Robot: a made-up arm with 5 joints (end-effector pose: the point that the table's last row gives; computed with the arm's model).
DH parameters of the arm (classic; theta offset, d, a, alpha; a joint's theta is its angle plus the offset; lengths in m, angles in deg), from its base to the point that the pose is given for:
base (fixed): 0 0 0 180
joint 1: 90 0.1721 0.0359 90
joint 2: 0 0.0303 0.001 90
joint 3: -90 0.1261 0.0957 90
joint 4: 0 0.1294 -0.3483 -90
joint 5: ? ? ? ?
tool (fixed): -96.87 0.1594 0 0
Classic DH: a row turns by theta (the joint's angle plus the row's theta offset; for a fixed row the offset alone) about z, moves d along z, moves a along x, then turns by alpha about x.
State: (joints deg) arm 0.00 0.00 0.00 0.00 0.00
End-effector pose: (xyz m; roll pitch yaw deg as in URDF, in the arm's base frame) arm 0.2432 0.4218 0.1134 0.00 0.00 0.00
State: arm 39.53 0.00 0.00 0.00 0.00
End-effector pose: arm 0.4561 0.1705 0.1134 0.00 0.00 -39.53
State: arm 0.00 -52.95 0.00 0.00 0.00
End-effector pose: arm 0.2432 0.4677 -0.3654 -52.95 0.00 0.00
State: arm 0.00 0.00 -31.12 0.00 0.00
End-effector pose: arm 0.4497 0.2458 0.1134 0.00 0.00 -31.12
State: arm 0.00 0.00 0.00 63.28 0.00
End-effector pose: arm 0.2157 0.4218 -0.2500 0.00 63.28 0.00
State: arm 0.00 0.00 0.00 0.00 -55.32
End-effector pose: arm 0.5311 0.3125 0.1134 0.00 0.00 -55.32
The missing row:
joint 5: -83.13 0 0.3317 0
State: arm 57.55 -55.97 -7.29 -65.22 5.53
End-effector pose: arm 0.4809 0.3478 -0.3083 -80.93 -28.06 3.58
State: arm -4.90 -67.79 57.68 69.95 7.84
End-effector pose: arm -0.2752 0.0151 -0.5326 -146.20 43.24 -79.88
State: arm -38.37 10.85 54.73 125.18 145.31
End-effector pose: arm 0.1983 -0.0575 -0.3236 136.49 -52.63 146.72
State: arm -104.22 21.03 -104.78 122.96 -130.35
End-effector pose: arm -0.4232 -0.0500 -0.5155 -153.77 -27.04 -53.94
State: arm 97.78 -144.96 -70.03 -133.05 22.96
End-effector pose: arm -0.3631 -0.2604 -0.5592 50.06 75.15 -151.42
